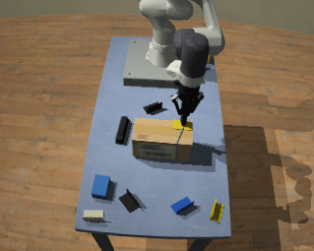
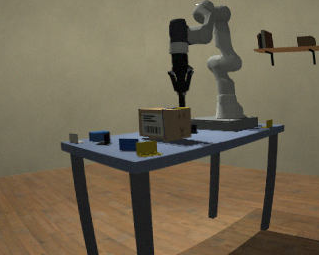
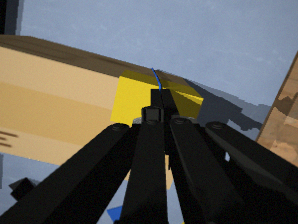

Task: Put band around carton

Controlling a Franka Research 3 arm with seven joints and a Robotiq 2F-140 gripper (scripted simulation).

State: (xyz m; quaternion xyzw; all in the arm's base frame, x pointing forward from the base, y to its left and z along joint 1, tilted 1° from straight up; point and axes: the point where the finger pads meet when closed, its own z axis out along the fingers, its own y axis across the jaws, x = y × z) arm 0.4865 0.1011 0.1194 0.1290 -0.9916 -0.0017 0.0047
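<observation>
The yellow corner guard lies 50 mm below my hand. Round my hand: blue angle piece: 310 mm ahead, 20 mm to the left, 170 mm below; brown carton: 40 mm ahead, 80 mm to the right, 100 mm below; black block: 40 mm behind, 260 mm to the right, 160 mm below.
</observation>
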